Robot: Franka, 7 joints.
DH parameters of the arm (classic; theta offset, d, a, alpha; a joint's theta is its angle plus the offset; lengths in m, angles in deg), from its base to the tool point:
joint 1: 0 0.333 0 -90
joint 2: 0 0 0 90
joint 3: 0 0.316 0.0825 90
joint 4: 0 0 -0.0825 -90
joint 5: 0 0.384 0 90
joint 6: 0 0 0.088 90
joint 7: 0 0.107 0 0
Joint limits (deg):
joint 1: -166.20..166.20
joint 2: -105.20..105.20
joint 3: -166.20..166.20
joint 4: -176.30..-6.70
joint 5: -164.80..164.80
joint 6: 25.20..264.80
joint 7: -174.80..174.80
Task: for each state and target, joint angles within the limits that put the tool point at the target. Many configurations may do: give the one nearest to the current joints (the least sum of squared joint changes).
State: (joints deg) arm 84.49 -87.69 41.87 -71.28 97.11 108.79 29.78
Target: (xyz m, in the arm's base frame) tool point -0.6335 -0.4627 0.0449
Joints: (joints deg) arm 63.51 -105.20 95.80 -44.28 103.75 114.83 29.78
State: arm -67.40 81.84 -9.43 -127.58 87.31 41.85 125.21
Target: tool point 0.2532 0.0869 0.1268
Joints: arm -57.63 81.11 27.14 -151.00 80.05 40.66 125.21
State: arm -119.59 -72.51 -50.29 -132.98 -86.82 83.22 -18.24
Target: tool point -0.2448 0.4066 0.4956
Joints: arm -140.30 -80.30 -57.76 -128.70 -86.87 76.01 -18.24
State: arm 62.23 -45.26 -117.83 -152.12 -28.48 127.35 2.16
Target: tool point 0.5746 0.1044 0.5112
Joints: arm 102.40 -32.89 -82.50 -116.34 -28.51 142.21 2.16
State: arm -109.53 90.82 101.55 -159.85 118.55 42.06 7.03
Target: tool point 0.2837 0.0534 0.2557
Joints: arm -88.27 88.97 53.50 -176.30 128.48 46.35 7.03
